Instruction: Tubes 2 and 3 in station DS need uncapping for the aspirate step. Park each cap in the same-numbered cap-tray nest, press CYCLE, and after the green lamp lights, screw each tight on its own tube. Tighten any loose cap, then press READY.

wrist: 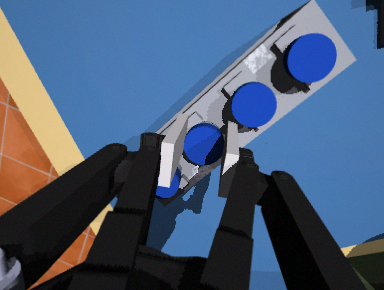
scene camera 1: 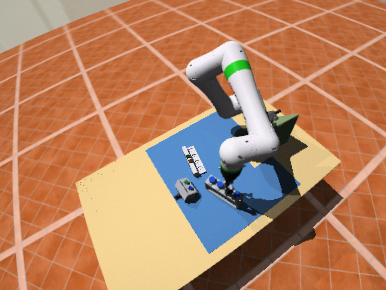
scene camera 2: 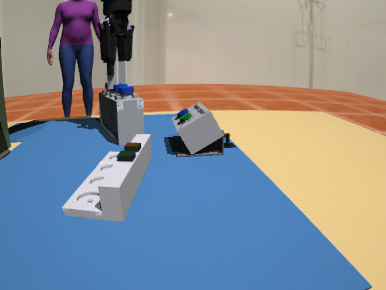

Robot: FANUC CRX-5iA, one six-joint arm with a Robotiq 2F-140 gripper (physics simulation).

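Places are measured from the arm's base along level axes (x ahead, y left, z up), in millimetres.
Pixels of known places: gripper, fingertip midpoint: [wrist: 205,134] [scene camera 1: 226,190].
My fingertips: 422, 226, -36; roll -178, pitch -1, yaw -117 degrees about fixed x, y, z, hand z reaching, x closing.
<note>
Ahead of a thing's pixels: the offset from my fingertips to its top centre, as dx, dy, dz. Level surfaces: height alone.
A grey tube rack @(+3, -21, -8) [scene camera 1: 215,190] [scene camera 2: 127,119] [wrist: 286,101] stands on the blue mat @(dz -111) [scene camera 1: 224,224] and carries a row of blue-capped tubes. My gripper [scene camera 1: 229,188] [scene camera 2: 115,82] [wrist: 205,134] reaches down over the rack. Its two pale finger pads are shut on the blue cap @(-7, +4, +11) [wrist: 201,141] of the third tube from the rack's left end in scene camera 1. That cap sits on its tube. The cap behind the left finger [wrist: 167,189] is partly hidden. The white cap tray @(+38, -319, -57) [scene camera 1: 200,169] [scene camera 2: 124,184] shows empty nests, with a green lamp @(+63, -342, -57) [scene camera 2: 125,155] and an amber lamp @(+68, -302, -57) [scene camera 2: 132,145], both unlit.
A tilted grey button box @(+180, -154, -27) [scene camera 1: 186,191] [scene camera 2: 199,130] with a green button @(+159, -178, -36) [scene camera 2: 186,116] and a blue button @(+157, -133, -36) [scene camera 2: 183,111] stands beside the rack. A dark green wedge [scene camera 1: 285,125] sits behind the arm. A person in purple [scene camera 2: 75,46] stands beyond the table.
</note>
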